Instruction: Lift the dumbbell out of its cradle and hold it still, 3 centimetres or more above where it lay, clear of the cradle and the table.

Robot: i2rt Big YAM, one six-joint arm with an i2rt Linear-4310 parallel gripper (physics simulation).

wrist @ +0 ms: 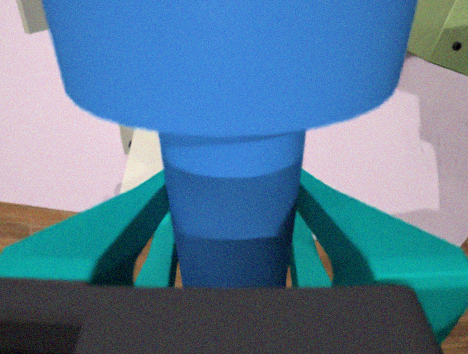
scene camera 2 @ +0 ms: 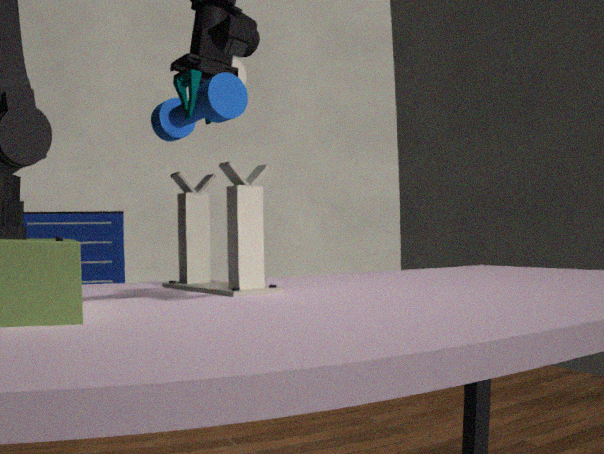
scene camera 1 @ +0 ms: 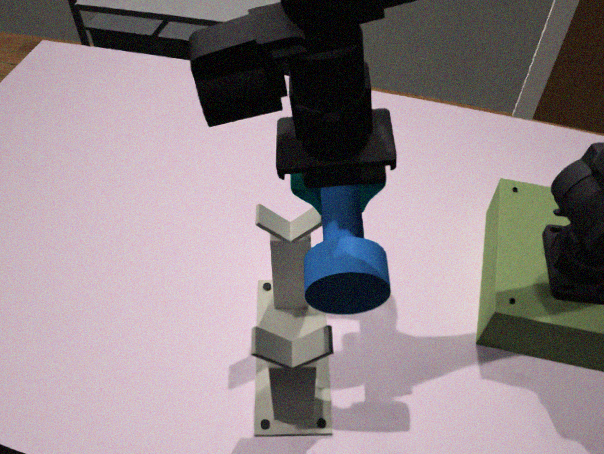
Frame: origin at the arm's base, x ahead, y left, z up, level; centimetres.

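Seen in the pictures: gripper, fingertip midpoint: (wrist: 233,176) (scene camera 2: 198,121) (scene camera 1: 341,208); arm's base, link origin: (scene camera 1: 576,266).
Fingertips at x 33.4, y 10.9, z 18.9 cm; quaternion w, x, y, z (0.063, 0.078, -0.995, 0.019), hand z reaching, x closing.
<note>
Pixels of each thing's top centre, then the offset from my fingertips to it. Level surfaces: height alone.
- blue dumbbell, top centre: (scene camera 1: 343,174) (scene camera 2: 196,86) dx +0.1, dy +1.4, dz +6.4 cm
- pale cradle, top centre: (wrist: 127,147) (scene camera 1: 290,270) (scene camera 2: 217,168) dx +4.7, dy +3.3, dz -7.5 cm
- pale pink table, surface height: dz -28.3 cm
A blue dumbbell (scene camera 1: 346,270) (scene camera 2: 227,97) (wrist: 232,65) is held in the air, well above its cradle and the table, with a visible gap below it. In the scene camera 2 view it is tilted, one end higher than the other. The pale cradle (scene camera 1: 292,340) (scene camera 2: 246,235) has two posts with V-shaped tops, both unoccupied. My gripper (scene camera 1: 342,200) (scene camera 2: 197,117) (wrist: 233,176) is shut on the dumbbell's handle, with a teal finger on each side in the wrist view. The dumbbell's far end is hidden in the scene camera 1 view.
A green block (scene camera 1: 550,330) (scene camera 2: 40,285) bearing the arm's base stands on the pale pink table (scene camera 1: 125,250) (scene camera 2: 350,325), right of the cradle in the scene camera 1 view. A blue panel (scene camera 2: 103,250) shows behind the table. The arm's shadow falls beside the cradle.
</note>
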